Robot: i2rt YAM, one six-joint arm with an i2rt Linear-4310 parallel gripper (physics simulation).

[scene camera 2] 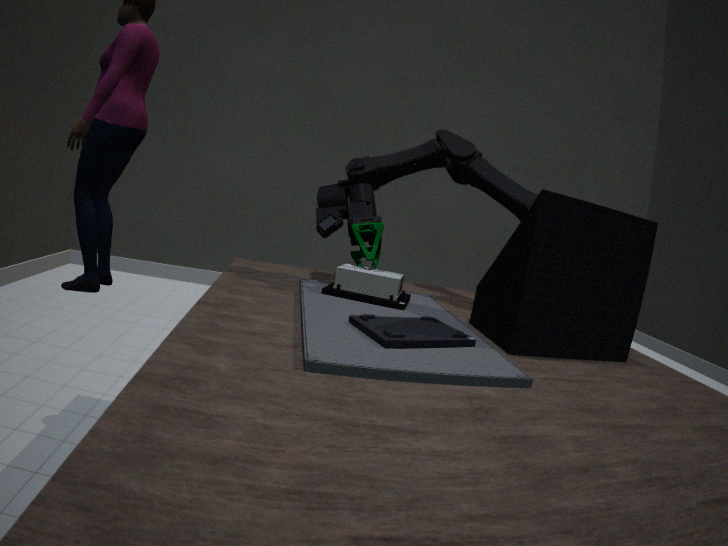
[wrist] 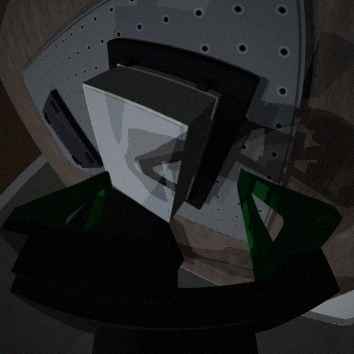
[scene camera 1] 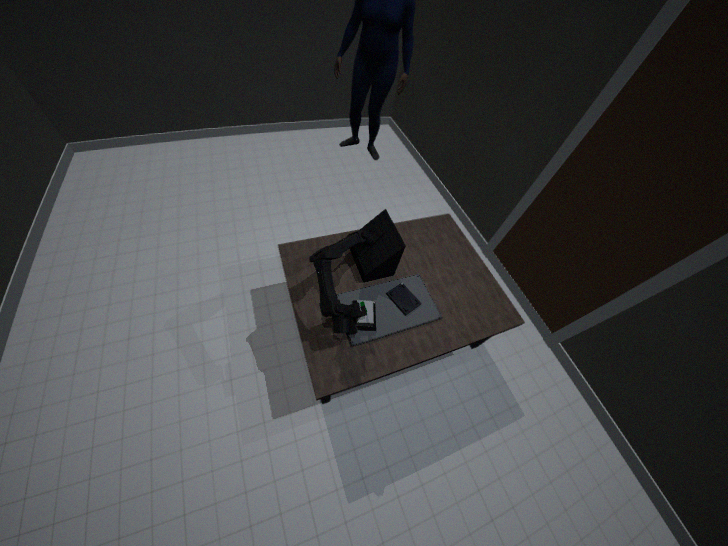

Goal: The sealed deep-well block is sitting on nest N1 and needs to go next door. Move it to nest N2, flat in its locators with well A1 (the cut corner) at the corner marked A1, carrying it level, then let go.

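Seen in the pictures: gripper, between the fingertips: [scene camera 2: 369,270] [wrist: 174,177] [scene camera 1: 357,313]; arm's base, origin of its link: [scene camera 2: 569,264] [scene camera 1: 370,241].
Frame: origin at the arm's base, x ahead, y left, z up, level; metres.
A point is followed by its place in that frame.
The sealed deep-well block [scene camera 1: 369,311] {z -0.090, x 0.355, y -0.170 m} [scene camera 2: 369,282] {z -0.108, x 0.358, y -0.149 m} [wrist: 142,135] {z -0.091, x 0.376, y -0.219 m}, white on top with grey sides, sits flat on nest N1 [scene camera 2: 365,298] {z -0.136, x 0.366, y -0.132 m} [wrist: 235,82] {z -0.133, x 0.392, y -0.266 m}, a black base with small locators. Nest N2 [scene camera 1: 403,297] {z -0.133, x 0.336, y 0.061 m} [scene camera 2: 414,330] {z -0.133, x 0.344, y 0.077 m} [wrist: 72,131] {z -0.133, x 0.350, y 0.013 m}, a dark low plate with raised corner locators, bears nothing. My gripper [scene camera 2: 370,264] {z -0.095, x 0.339, y -0.227 m} [wrist: 174,177] {z -0.095, x 0.339, y -0.227 m} has green fingers and is open. Its fingertips are just above the block's top in scene camera 2, and stand wide on either side of it in the wrist view. The cut corner and the A1 marks cannot be made out.
Both nests stand on a grey perforated board [scene camera 1: 432,314] {z -0.144, x 0.487, y 0.164 m} [scene camera 2: 329,355] {z -0.144, x 0.492, y 0.182 m} [wrist: 167,37] {z -0.144, x 0.427, y -0.220 m} on the wooden table [scene camera 1: 464,282] {z -0.157, x 0.384, y 0.487 m} [scene camera 2: 376,446] {z -0.157, x 0.484, y 0.373 m}. A large black angular box [scene camera 1: 379,255] {z 0.010, x 0.116, y -0.004 m} [scene camera 2: 579,282] {z -0.020, x 0.066, y 0.111 m} stands beside the board at the arm's base. People [scene camera 1: 376,52] [scene camera 2: 126,76] stand beyond the table.
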